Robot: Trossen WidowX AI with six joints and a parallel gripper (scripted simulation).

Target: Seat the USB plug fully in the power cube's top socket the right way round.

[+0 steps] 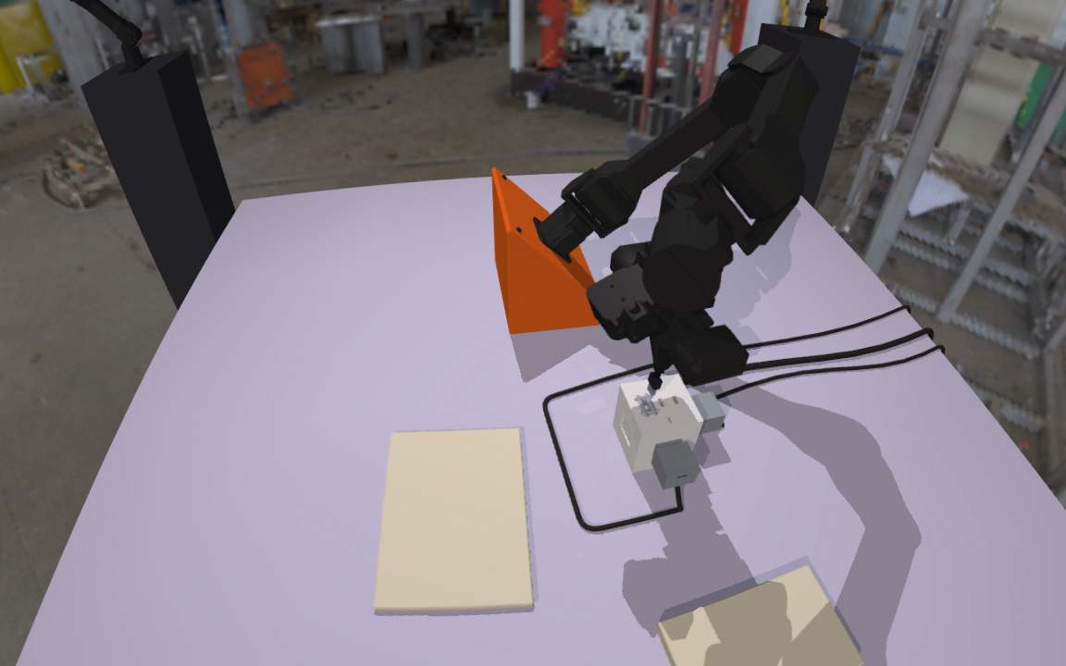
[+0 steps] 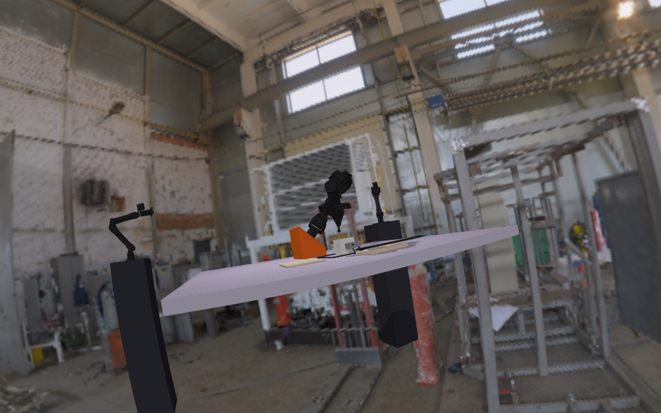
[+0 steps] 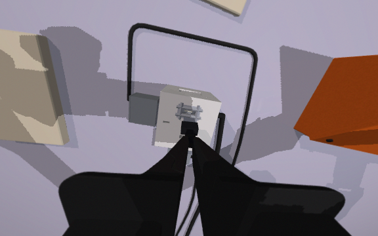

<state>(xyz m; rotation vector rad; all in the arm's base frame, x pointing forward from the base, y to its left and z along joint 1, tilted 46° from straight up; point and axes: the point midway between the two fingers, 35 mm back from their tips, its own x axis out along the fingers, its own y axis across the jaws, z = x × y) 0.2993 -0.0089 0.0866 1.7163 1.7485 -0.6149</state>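
Now: the black USB plug 20 mm below my gripper tip. Round my gripper tip: beige pad 60 mm ahead, 240 mm to the right, 130 mm below.
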